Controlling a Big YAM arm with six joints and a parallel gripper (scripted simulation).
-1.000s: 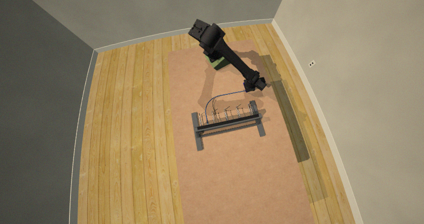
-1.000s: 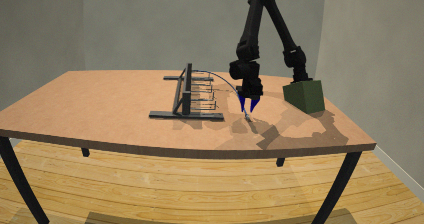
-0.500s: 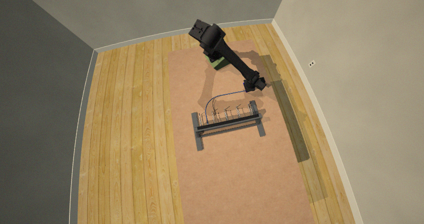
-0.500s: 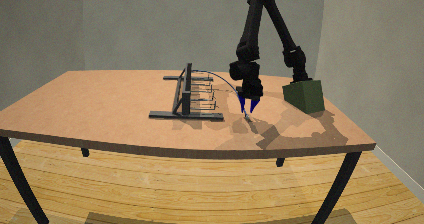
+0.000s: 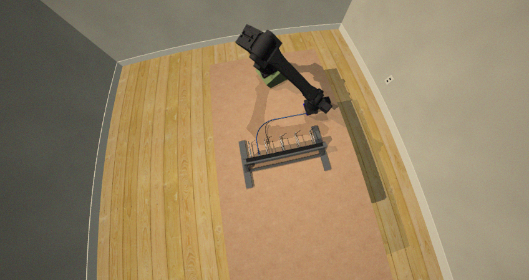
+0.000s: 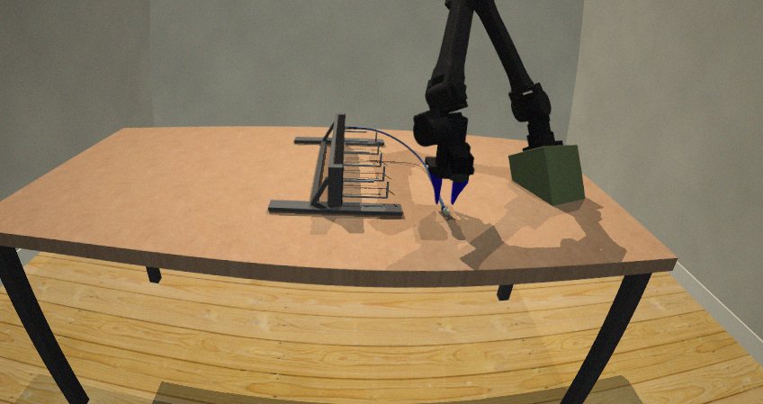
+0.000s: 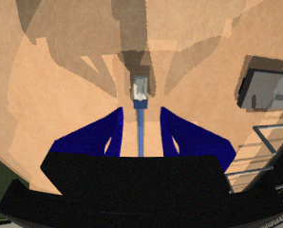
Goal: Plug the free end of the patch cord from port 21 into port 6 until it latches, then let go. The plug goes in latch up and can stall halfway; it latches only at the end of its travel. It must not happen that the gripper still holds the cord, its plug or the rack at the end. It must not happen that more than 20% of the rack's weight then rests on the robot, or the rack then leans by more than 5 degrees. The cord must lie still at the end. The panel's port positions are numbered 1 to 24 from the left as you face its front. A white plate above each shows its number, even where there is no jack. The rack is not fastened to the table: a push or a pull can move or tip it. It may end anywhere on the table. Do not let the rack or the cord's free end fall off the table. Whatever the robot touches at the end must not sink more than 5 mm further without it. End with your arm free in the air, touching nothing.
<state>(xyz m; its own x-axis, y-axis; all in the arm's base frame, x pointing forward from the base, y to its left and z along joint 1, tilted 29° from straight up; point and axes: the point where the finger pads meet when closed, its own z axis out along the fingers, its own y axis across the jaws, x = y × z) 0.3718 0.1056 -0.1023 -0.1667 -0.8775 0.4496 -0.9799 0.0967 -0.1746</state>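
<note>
Now: hand 2 cm to the right of the plug and 2 cm above it.
</note>
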